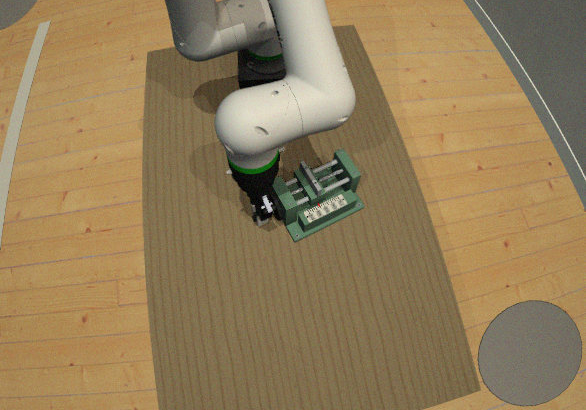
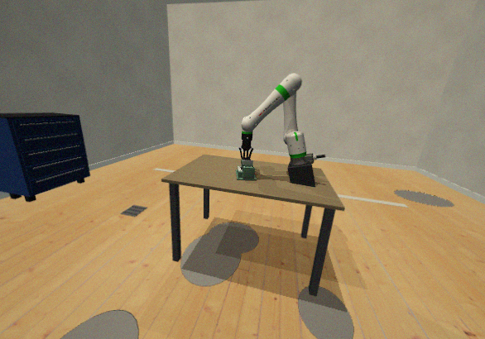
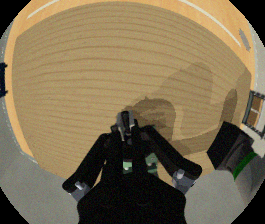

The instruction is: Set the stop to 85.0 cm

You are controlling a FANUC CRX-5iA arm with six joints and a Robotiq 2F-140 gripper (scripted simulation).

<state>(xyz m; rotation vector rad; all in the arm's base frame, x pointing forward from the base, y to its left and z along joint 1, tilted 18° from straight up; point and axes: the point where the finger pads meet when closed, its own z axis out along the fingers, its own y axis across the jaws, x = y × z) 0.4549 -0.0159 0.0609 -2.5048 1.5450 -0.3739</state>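
Now: the stop block 50 mm behind my hand, 120 mm to the left of it and 30 mm above it.
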